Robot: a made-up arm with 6 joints. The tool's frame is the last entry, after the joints.
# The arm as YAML. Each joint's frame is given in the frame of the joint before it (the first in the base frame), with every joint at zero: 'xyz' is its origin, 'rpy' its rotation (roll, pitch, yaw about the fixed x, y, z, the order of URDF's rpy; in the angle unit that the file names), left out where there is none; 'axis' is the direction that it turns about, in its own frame. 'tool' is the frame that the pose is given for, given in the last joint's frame.
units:
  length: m
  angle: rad
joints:
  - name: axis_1
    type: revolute
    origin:
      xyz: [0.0, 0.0, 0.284]
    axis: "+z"
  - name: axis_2
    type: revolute
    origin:
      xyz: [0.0, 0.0, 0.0]
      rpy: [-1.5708, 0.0, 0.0]
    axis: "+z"
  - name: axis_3
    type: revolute
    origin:
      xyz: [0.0, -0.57, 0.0]
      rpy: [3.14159, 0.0, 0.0]
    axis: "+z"
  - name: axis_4
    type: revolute
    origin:
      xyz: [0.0, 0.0, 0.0]
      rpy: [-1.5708, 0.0, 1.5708]
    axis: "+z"
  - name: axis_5
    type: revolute
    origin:
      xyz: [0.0, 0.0, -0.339]
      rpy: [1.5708, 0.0, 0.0]
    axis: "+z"
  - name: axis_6
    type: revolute
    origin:
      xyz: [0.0, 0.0, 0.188]
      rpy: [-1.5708, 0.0, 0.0]
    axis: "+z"
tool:
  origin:
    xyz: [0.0, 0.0, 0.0]
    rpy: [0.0, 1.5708, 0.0]
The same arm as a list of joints. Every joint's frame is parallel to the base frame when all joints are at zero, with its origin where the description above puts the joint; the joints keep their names.
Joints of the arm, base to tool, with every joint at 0 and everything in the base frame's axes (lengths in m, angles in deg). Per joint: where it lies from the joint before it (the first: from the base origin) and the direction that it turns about. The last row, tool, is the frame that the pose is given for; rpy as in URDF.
axis_1: xyz 0 0 0.284 axis 0 0 1
axis_2: xyz 0 0 0 axis 0 1 0
axis_3: xyz 0 0 0.57 axis 0 -1 0
axis_4: xyz 0 0 0 axis -1 0 0
axis_5: xyz 0.339 0 0 axis 0 -1 0
axis_6: xyz 0 -0.188 0 axis -1 0 0
tool: xyz 0 0 0 rpy 0 0 0

